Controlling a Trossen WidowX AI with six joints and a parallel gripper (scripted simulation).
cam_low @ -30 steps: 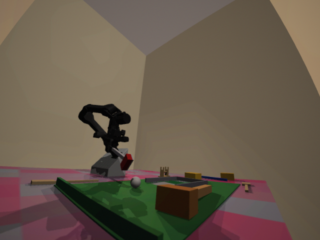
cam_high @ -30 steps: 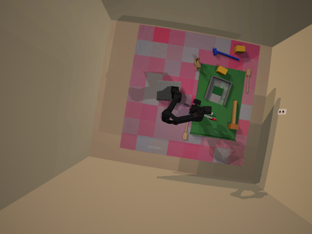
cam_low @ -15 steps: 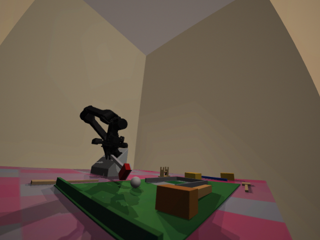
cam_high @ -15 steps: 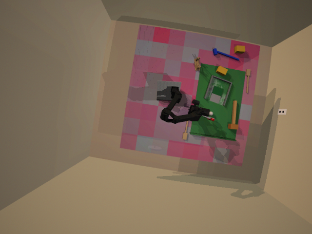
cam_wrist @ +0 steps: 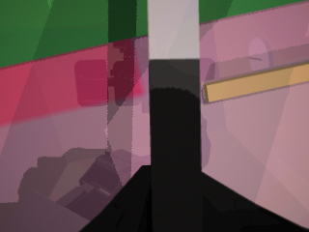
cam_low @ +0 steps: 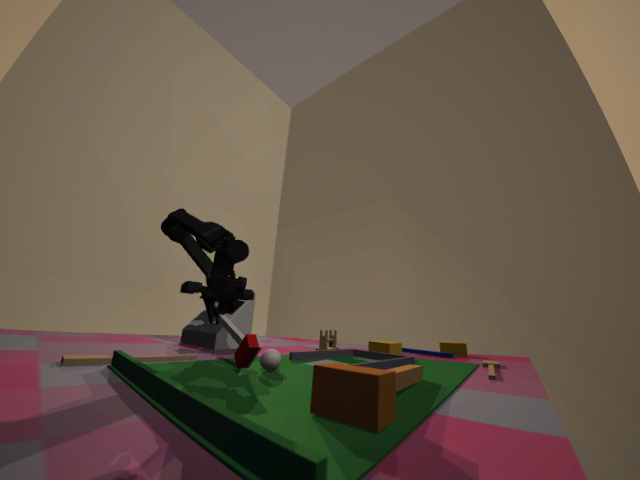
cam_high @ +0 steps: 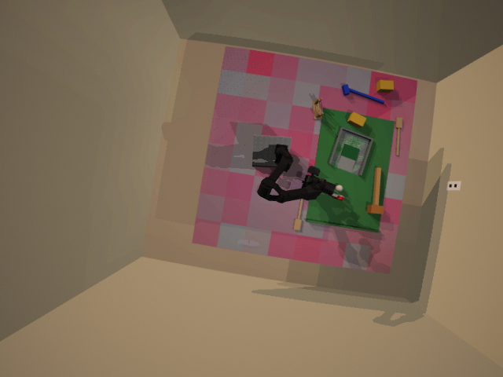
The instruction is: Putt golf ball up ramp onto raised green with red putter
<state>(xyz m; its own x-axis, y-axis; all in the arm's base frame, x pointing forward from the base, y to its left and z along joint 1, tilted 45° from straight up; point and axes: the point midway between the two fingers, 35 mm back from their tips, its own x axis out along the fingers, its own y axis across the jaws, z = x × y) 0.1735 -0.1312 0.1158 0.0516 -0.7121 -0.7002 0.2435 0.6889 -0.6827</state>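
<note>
Now: the red putter 120 mm ahead of my gripper tip and 30 mm to the right of it. From my gripper tip the other things lie so: green mat 310 mm ahead, 120 mm to the left, 80 mm below; then grey frame 280 mm ahead, 260 mm to the left, 70 mm below; then white golf ball 230 mm ahead, 60 mm below.
</note>
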